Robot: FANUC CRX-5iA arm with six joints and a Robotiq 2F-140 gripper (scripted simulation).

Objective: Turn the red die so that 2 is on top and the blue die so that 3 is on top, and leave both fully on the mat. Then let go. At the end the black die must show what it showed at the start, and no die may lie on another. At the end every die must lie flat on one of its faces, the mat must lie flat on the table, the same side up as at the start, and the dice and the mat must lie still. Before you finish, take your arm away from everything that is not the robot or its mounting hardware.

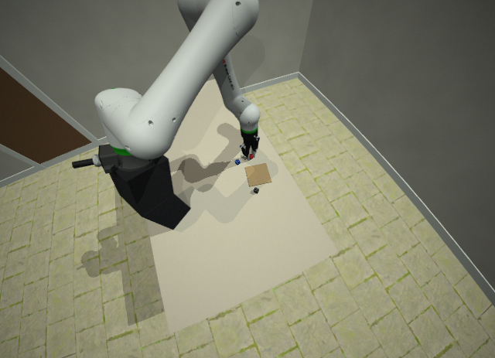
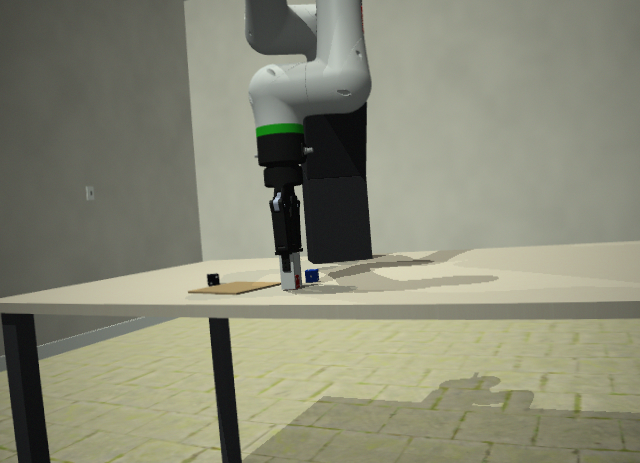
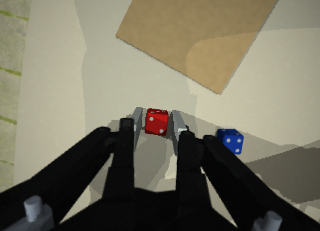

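My hand is 20 mm above the red die. The rest, counted from my hand: blue die: 90 mm behind, 20 mm below, 10 mm to the left; then black die: 230 mm to the right, 80 mm behind, 20 mm below; then brown mat: 130 mm to the right, 30 mm below, 20 mm behind.
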